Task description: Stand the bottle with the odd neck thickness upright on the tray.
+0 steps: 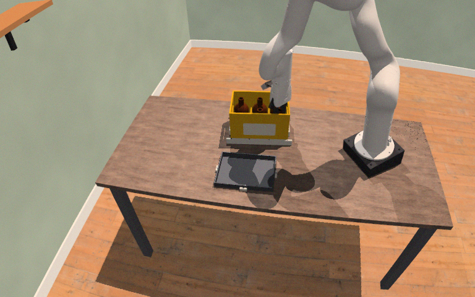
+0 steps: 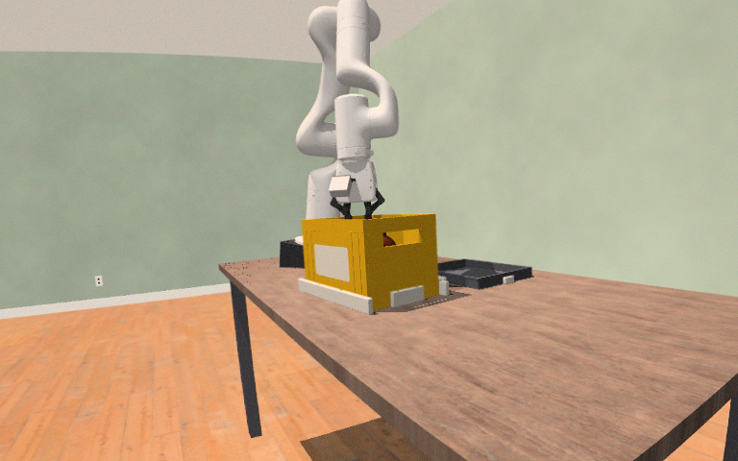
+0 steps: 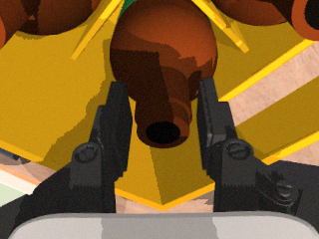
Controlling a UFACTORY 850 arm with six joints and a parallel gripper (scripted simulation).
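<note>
My hand is 9 cm short of the yellow crate, 7 cm above it and 4 cm to the left of it. The rest, counted from my hand: dark tray 25 cm to the left, 15 cm below, 13 cm ahead.
</note>
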